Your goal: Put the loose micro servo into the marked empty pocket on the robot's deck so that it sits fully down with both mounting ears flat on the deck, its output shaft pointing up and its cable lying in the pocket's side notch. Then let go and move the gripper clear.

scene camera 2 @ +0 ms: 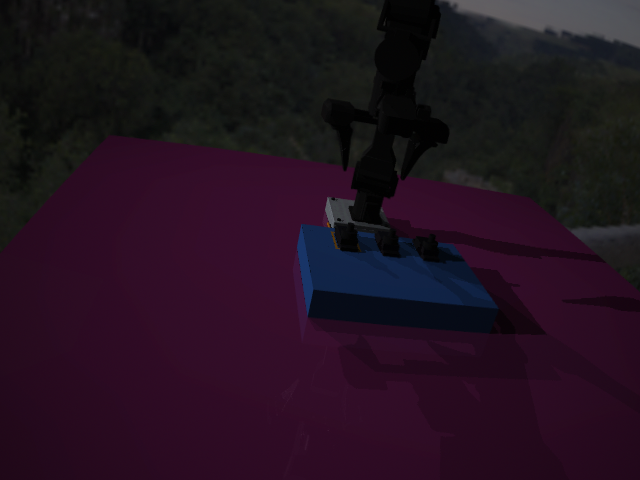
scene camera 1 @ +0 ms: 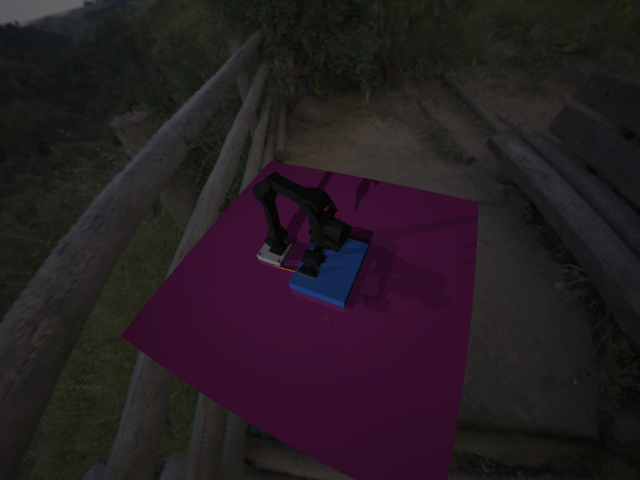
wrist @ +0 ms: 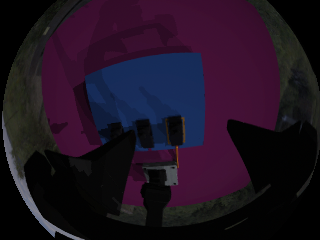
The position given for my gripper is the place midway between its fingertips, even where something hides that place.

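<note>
In scene camera 2 I see my gripper [scene camera 2: 373, 174], open and holding nothing, and a blue deck [scene camera 2: 367, 287]. Scene camera 1 shows me the deck [scene camera 1: 334, 283] as well, together with my gripper [scene camera 1: 323, 256]. The wrist view, too, has my gripper [wrist: 184, 129] and the blue deck [wrist: 152, 87].
</note>
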